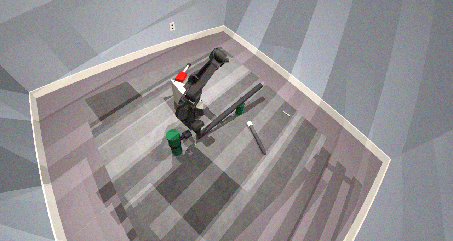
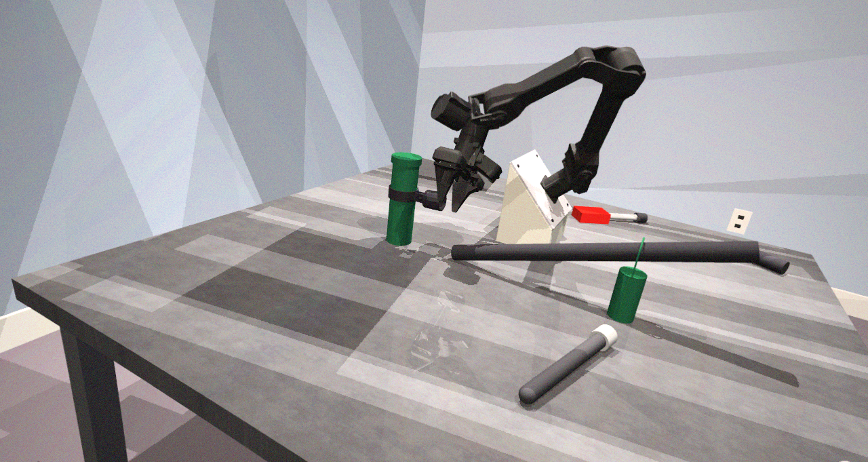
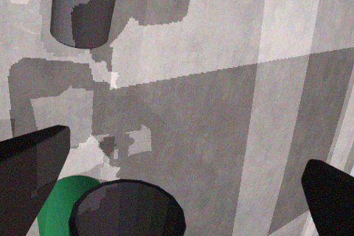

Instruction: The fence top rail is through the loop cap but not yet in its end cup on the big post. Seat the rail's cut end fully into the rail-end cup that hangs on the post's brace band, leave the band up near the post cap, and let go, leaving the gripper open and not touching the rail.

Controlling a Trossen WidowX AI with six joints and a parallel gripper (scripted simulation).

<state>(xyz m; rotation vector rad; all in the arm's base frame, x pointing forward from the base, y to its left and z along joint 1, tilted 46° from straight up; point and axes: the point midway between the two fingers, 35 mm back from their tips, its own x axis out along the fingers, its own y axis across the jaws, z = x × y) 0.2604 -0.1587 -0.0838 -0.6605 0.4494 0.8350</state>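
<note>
Now: the rail-end cup 3 cm behind my gripper tip and 5 cm to the right of it. Also, from my gripper tip: red-handled tool (55 cm behind, 35 cm to the left, 11 cm below); green loop (2 cm ahead, 38 cm to the left, 2 cm below); pin (28 cm ahead, 65 cm to the left, 12 cm below).
</note>
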